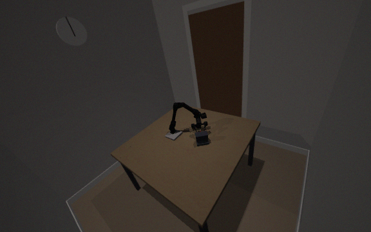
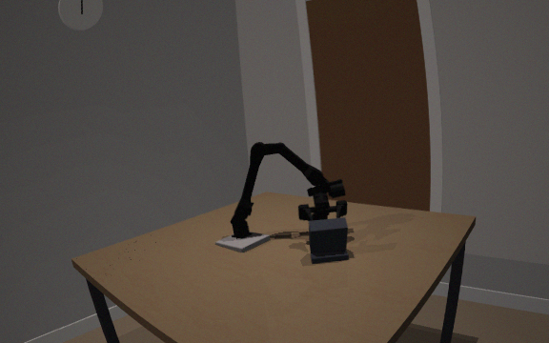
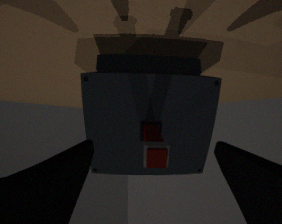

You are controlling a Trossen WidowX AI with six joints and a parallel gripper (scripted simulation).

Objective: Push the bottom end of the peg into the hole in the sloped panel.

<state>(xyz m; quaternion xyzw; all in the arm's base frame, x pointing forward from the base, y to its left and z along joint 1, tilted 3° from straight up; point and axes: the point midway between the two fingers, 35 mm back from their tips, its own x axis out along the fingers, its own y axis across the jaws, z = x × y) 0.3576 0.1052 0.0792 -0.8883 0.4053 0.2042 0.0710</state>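
Right now the red peg is 10 mm to the right of my gripper tip. Also, from my gripper tip: dark sloped panel block: 40 mm ahead, 50 mm to the right, 20 mm below.
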